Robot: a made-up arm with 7 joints. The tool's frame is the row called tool. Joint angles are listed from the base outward. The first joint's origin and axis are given. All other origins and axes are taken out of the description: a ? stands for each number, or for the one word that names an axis. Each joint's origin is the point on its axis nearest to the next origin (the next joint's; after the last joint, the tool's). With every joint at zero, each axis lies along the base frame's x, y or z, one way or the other. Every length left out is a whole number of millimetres.
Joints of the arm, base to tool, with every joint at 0 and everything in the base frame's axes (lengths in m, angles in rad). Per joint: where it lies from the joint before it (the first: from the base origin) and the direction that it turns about. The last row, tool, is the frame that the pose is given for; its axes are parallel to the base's.
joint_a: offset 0 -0.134 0.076 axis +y
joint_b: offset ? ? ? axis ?
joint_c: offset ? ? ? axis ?
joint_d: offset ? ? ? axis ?
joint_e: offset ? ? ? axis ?
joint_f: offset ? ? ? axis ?
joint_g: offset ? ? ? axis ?
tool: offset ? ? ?
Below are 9 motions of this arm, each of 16 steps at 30 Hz.
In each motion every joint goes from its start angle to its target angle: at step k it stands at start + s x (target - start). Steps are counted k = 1, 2, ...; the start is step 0. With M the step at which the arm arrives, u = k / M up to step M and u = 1 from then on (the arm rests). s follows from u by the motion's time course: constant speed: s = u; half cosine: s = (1 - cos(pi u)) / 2; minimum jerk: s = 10 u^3 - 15 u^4 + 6 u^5.
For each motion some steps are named. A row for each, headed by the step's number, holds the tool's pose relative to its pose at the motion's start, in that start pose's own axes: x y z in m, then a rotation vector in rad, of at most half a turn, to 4 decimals.
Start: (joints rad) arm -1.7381 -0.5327 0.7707 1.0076 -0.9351 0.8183 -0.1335
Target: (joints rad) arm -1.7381 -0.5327 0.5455 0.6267 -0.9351 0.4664 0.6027
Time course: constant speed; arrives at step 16
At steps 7, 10, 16:
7: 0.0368 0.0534 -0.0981 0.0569 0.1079 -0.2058
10: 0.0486 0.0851 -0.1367 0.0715 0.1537 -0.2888
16: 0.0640 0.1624 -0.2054 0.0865 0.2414 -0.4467

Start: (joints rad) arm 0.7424 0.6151 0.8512 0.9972 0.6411 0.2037 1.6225
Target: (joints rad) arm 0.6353 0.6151 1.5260 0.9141 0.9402 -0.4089 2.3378
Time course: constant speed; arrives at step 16
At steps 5, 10, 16:
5: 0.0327 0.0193 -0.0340 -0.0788 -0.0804 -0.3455
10: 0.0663 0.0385 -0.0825 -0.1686 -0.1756 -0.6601
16: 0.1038 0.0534 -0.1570 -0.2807 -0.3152 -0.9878

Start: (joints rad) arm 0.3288 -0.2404 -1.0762 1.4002 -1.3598 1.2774 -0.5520
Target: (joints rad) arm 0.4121 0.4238 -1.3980 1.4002 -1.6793 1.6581 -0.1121
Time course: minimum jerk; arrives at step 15
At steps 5, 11, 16:
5: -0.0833 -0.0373 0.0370 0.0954 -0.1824 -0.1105
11: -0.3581 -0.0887 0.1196 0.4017 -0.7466 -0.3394
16: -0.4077 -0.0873 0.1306 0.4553 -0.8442 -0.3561

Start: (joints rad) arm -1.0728 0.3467 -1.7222 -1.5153 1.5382 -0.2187 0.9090
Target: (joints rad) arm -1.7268 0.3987 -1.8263 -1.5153 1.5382 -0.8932 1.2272
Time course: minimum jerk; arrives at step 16
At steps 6, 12, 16:
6: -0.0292 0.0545 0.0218 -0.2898 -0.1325 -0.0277
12: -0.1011 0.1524 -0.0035 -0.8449 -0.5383 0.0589
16: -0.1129 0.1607 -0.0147 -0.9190 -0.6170 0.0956

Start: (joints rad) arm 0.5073 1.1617 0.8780 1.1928 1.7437 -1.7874 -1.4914
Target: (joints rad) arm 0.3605 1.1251 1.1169 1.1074 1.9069 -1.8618 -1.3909
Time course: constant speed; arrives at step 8
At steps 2, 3, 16:
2: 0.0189 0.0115 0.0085 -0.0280 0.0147 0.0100
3: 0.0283 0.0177 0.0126 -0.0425 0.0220 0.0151
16: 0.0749 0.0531 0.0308 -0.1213 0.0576 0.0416

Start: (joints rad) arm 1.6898 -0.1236 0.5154 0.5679 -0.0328 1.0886 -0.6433
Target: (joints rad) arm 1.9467 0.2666 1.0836 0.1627 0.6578 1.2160 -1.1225
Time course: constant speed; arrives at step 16
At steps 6, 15, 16:
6: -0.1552 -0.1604 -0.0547 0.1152 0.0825 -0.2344
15: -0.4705 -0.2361 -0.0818 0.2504 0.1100 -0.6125
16: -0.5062 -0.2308 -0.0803 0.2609 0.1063 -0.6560

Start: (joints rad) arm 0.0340 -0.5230 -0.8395 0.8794 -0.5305 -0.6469 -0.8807
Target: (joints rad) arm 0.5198 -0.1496 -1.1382 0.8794 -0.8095 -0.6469 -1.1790
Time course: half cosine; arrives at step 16
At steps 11, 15, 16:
11: 0.1351 0.0442 -0.1612 0.2817 -0.3806 0.3848
15: 0.1611 0.0630 -0.2131 0.3649 -0.4832 0.4525
16: 0.1622 0.0640 -0.2155 0.3687 -0.4878 0.4552

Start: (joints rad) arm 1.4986 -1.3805 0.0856 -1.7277 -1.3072 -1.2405 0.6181
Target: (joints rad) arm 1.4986 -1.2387 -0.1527 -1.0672 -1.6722 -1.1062 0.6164
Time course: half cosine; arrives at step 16
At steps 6, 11, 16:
6: 0.0302 -0.0577 0.0083 -0.0537 -0.0735 -0.1553
11: 0.0539 -0.1477 0.0434 -0.1245 -0.2102 -0.3799
16: 0.0550 -0.1883 0.0682 -0.1546 -0.2852 -0.4794

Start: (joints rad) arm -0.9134 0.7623 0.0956 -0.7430 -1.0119 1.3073 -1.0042
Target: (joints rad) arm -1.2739 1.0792 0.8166 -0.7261 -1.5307 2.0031 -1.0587
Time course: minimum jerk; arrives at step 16
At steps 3, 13, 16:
3: 0.0174 0.0137 0.0209 -0.0141 -0.0282 0.0418
13: 0.2076 0.3716 0.3102 -0.1105 -0.3967 0.8453
16: 0.2106 0.3936 0.3197 -0.1084 -0.4063 0.8862

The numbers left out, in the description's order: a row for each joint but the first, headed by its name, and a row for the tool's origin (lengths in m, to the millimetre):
joint_b: xyz 0.068 0 -0.024, axis +x
joint_c: xyz 0 -0.081 0.321, axis -z
joint_d: xyz 0.181 0.025 0, axis -z
joint_e: xyz 0.048 -0.221 0, axis +y
joint_f: xyz 0.396 0 -0.11, axis +x
joint_g: xyz 0 -0.026 0.211, axis -z
tool: xyz -0.046 -0.064 0

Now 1 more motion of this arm.
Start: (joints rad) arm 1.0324 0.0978 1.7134 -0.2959 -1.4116 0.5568 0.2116
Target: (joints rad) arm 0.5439 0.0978 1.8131 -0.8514 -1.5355 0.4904 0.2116
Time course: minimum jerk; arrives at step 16
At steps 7, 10, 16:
7: -0.0346 -0.1127 0.0095 0.2192 -0.1148 -0.0841
10: -0.0769 -0.2025 0.0093 0.4097 -0.2392 -0.1515
16: -0.1171 -0.2672 0.0036 0.5595 -0.3540 -0.2008

